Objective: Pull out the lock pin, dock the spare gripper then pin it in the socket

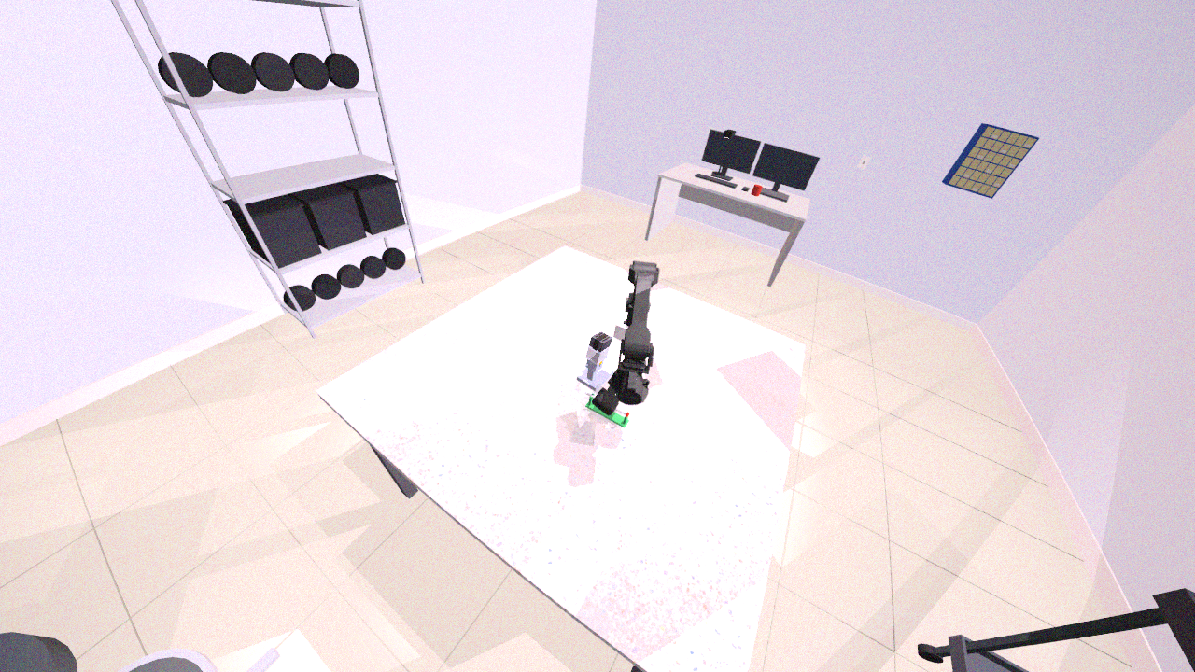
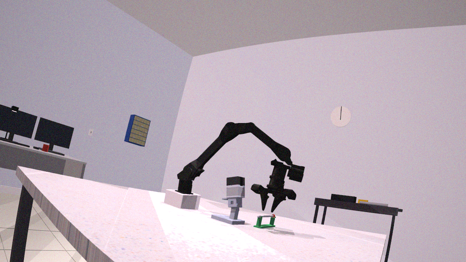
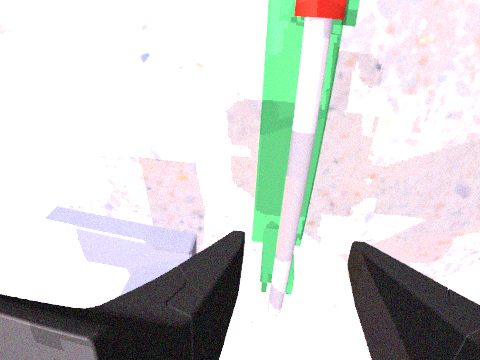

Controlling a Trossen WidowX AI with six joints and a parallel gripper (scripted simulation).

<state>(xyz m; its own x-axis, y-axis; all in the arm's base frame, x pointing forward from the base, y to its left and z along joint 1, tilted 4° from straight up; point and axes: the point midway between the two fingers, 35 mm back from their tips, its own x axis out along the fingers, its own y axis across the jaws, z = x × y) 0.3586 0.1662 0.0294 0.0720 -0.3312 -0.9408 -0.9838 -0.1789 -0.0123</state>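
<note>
My gripper tip is 40 mm above the cradle and 10 mm to the right of it. Also, from my gripper tip: spare gripper (120 mm to the right, 80 mm behind, 60 mm above); grey mount (110 mm to the right, 90 mm behind, 20 mm below).
</note>
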